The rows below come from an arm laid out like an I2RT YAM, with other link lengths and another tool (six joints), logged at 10 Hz.
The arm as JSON. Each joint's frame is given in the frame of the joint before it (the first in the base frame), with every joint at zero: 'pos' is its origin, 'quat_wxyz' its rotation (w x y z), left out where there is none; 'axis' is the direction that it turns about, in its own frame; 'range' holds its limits. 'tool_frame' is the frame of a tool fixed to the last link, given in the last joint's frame.
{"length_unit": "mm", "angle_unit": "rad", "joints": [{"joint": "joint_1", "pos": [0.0, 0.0, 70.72], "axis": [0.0, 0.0, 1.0], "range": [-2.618, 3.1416]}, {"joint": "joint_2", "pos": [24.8, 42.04, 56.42], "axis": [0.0, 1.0, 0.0], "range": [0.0, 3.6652]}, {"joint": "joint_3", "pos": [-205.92, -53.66, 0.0], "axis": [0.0, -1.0, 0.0], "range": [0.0, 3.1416]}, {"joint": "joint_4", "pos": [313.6, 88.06, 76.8], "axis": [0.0, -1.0, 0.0], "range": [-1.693, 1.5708]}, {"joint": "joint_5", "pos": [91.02, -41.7, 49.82], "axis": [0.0, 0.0, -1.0], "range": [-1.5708, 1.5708]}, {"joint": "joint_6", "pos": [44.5, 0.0, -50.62], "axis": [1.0, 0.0, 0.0], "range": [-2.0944, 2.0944]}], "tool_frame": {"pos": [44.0, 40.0, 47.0], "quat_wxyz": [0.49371, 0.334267, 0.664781, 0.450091]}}
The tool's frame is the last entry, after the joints.
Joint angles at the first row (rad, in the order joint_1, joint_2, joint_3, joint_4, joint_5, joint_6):
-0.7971, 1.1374, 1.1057, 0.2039, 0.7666, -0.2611
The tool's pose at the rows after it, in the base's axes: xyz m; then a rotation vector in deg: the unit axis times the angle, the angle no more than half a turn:
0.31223 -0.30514 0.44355 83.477 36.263 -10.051
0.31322 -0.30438 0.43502 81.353 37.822 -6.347
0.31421 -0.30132 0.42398 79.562 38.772 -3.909
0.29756 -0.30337 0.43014 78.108 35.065 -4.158
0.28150 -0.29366 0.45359 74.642 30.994 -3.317
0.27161 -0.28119 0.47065 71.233 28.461 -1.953
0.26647 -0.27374 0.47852 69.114 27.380 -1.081
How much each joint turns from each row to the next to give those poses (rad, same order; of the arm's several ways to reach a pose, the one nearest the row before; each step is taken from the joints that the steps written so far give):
-0.0103, -0.0031, -0.0175, 0.0149, -0.0527, 0.0206
-0.0133, -0.0099, -0.0439, 0.0435, -0.0782, 0.0263
-0.0039, -0.0138, -0.0549, 0.0560, -0.0484, 0.0130
-0.0301, -0.0327, -0.0336, 0.0512, 0.0042, 0.0126
-0.0126, -0.0454, -0.0054, 0.0465, 0.0034, 0.0087
0.0004, -0.0370, -0.0095, 0.0465, -0.0053, 0.0050
0.0000, -0.0207, -0.0095, 0.0309, -0.0096, 0.0015

